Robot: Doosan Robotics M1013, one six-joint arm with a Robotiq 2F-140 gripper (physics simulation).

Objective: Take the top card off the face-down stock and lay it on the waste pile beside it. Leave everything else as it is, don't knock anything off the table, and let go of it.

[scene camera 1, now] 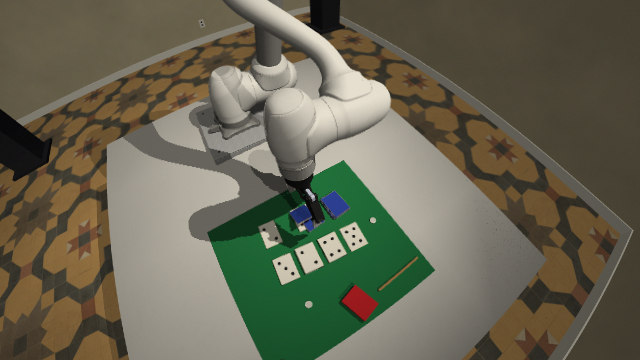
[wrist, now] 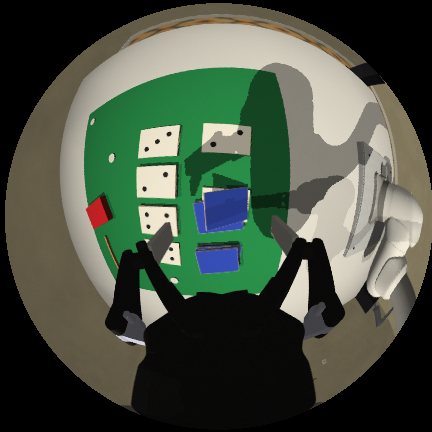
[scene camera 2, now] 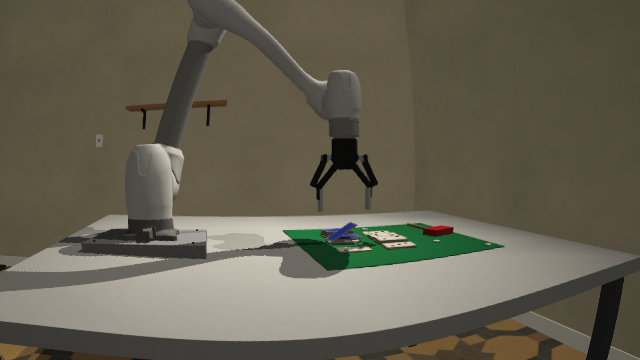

Scene:
gripper: scene camera 1 304, 207; wrist; scene camera 2
same spot on green mat: (scene camera 1: 275, 314) = (scene camera 2: 445, 248)
same spot on gripper: (scene camera 2: 325, 158) = (wrist: 332, 305)

